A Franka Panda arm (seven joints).
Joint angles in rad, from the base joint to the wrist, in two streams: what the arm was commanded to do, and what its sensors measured. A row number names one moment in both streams.
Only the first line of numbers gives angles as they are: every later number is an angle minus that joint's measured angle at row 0.
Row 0, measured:
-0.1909, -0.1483, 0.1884, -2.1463, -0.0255, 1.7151, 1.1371
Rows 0 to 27, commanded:
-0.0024, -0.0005, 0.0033, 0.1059, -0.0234, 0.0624, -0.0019
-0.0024, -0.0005, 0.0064, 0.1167, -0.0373, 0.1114, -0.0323
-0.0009, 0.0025, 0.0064, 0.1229, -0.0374, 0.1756, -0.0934
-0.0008, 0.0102, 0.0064, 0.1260, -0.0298, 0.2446, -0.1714
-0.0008, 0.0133, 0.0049, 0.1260, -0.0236, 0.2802, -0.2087
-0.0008, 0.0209, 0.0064, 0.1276, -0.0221, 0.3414, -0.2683
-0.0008, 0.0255, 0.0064, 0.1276, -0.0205, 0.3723, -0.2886
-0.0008, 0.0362, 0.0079, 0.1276, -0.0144, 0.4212, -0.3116
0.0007, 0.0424, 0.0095, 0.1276, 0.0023, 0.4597, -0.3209
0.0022, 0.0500, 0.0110, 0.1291, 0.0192, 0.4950, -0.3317
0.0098, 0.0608, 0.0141, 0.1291, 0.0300, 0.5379, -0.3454
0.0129, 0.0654, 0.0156, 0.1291, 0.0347, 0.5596, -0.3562
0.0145, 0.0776, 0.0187, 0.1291, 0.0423, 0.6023, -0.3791
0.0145, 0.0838, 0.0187, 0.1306, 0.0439, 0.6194, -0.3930
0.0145, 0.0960, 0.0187, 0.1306, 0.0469, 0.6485, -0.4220
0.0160, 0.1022, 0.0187, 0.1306, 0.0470, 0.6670, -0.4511
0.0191, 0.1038, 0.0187, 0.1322, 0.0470, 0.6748, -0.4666
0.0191, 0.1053, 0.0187, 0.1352, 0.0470, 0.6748, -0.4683
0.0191, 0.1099, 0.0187, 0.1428, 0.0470, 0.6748, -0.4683
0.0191, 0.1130, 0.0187, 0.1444, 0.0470, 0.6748, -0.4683
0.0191, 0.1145, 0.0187, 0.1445, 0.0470, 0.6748, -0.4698
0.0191, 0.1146, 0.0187, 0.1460, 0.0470, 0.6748, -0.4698
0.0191, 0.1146, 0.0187, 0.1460, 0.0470, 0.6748, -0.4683
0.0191, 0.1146, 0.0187, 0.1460, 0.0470, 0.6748, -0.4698
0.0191, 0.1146, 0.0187, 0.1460, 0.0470, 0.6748, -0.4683
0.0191, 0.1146, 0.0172, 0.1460, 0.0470, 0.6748, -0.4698
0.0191, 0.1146, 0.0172, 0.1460, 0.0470, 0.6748, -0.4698
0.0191, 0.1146, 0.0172, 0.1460, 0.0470, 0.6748, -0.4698
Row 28, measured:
0.0180, 0.1053, 0.0161, 0.1300, 0.0297, 0.6678, -0.4448
